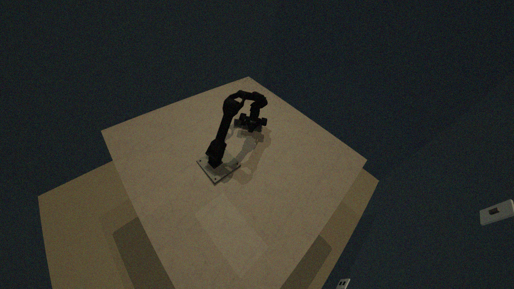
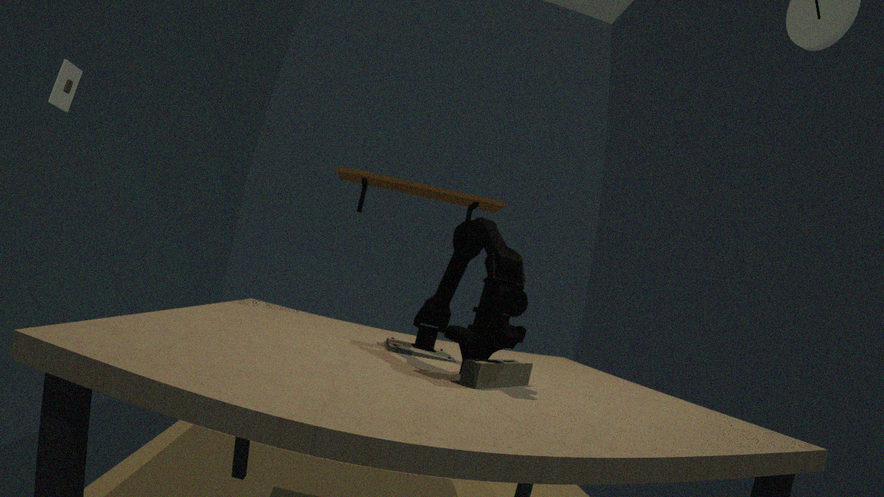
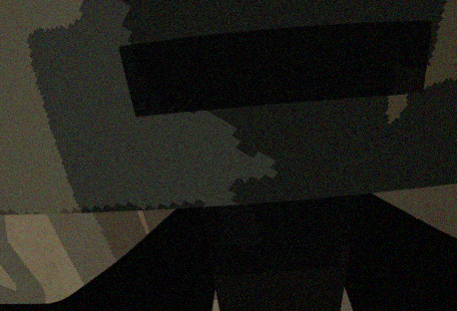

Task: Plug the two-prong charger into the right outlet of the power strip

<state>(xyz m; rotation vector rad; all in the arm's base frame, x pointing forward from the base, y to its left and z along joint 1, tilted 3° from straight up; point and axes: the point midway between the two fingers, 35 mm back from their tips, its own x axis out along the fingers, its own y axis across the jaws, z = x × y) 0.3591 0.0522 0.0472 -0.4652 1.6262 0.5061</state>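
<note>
My gripper tip is now 20 mm short of the black two-prong charger, 10 mm to the right of it and 10 mm below it.
</note>
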